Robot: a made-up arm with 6 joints.
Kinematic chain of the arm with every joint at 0, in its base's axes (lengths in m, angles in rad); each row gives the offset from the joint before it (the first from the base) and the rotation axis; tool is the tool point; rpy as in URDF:
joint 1: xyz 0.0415 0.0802 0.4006 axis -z
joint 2: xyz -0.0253 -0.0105 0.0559 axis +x
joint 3: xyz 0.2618 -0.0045 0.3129 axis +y
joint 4: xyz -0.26 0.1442 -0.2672 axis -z
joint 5: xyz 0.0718 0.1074 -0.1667 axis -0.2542 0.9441 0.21
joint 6: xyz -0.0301 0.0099 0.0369 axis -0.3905 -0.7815 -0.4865
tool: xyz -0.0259 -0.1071 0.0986 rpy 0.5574 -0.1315 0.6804
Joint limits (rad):
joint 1: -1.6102..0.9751
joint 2: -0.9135..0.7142
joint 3: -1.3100..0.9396
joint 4: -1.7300..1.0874
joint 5: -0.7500..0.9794
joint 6: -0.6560..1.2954
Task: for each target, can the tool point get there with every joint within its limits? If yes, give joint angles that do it. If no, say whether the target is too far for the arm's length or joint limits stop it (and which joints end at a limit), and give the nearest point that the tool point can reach.
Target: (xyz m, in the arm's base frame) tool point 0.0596 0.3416 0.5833
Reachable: yes | joints 0.6866 0.1096 0.2964 0.2759 0.0961 0.9332
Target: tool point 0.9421 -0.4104 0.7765
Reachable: no: joint limits stop it (at a limit: joint 2, joint 3, joint 4, joint 5, joint 6) | nearest point 0.6528 -0.2528 0.6560 | short by 0.351 m
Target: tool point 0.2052 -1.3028 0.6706
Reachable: no: too far | nearest point 0.2656 -0.5093 0.3330 | short by 0.864 m
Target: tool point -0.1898 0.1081 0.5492
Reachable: yes | joints -0.1748 0.1363 0.3053 -1.0380 -0.2603 0.7723
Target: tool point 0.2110 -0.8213 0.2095
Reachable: no: joint limits stop it (at a limit: joint 1, joint 2, joint 3, joint 5, joint 6) | nearest point 0.2623 -0.5015 0.2800 | short by 0.331 m
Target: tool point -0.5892 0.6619 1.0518
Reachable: no: joint limits stop it (at a limit: joint 3, joint 5, joint 6) | nearest point -0.3061 0.4008 0.7910 | short by 0.465 m
